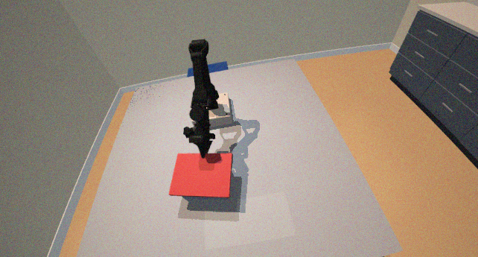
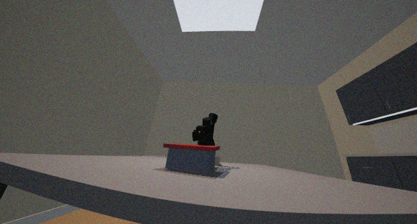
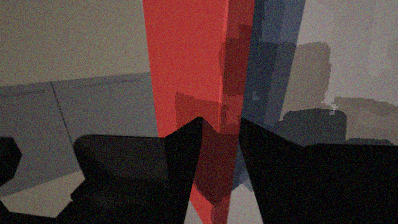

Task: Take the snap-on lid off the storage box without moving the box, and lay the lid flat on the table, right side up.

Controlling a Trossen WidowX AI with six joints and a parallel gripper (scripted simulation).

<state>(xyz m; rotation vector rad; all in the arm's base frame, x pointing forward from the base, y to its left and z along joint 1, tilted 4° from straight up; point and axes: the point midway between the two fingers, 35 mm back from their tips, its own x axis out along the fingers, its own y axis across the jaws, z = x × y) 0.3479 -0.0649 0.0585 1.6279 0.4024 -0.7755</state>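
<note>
My gripper tip is 7 cm short of the red lid and 2 cm to the left of it. The rest, counted from my gripper tip: blue-grey storage box: 7 cm ahead, 6 cm below, 2 cm to the right.
</note>
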